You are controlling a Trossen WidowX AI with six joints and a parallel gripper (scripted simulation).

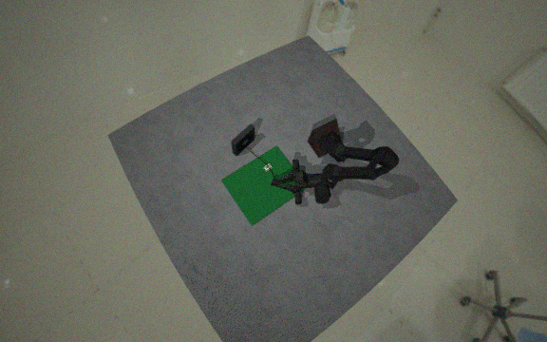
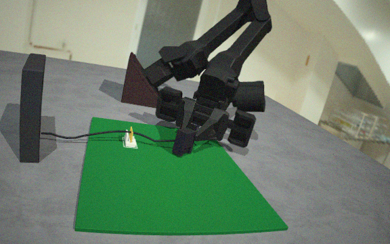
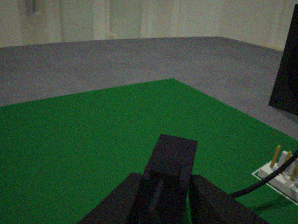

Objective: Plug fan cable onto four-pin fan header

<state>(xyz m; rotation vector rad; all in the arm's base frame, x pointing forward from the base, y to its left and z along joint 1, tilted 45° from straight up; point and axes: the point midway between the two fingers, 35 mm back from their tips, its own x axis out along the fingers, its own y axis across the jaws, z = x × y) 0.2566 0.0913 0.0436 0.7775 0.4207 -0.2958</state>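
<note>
My gripper tip is now 1 cm above the dark fan cable plug. Also, from my gripper tip: white four-pin header: 9 cm to the right, 4 cm below; green board: 5 cm below, 4 cm ahead, 3 cm to the right; black fan: 22 cm to the right, 5 cm ahead, 2 cm above.
</note>
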